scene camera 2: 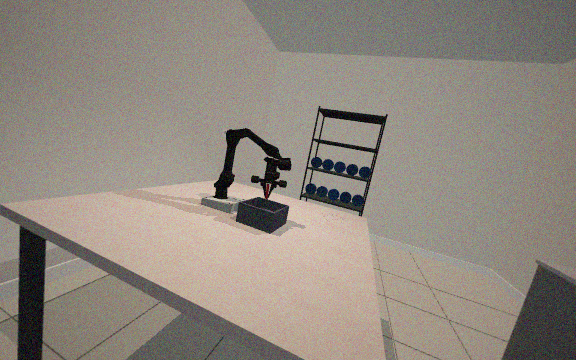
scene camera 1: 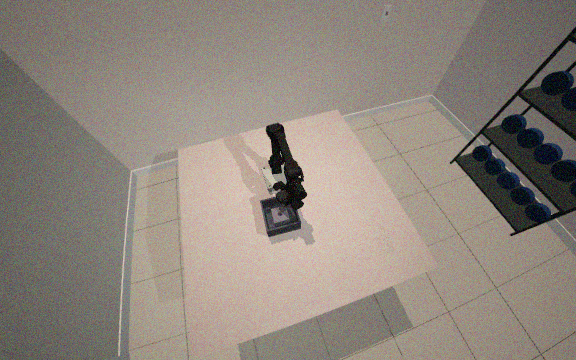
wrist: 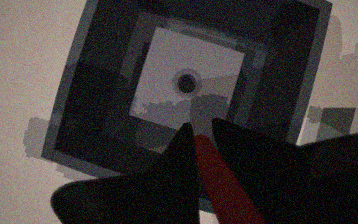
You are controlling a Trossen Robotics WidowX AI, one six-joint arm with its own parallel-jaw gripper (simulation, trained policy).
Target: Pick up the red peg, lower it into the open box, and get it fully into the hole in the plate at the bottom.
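Observation:
There is a grey plate [wrist: 173, 58] in what I see, together with a dark box [wrist: 90, 131]. My own gripper [wrist: 201, 127] is there too.

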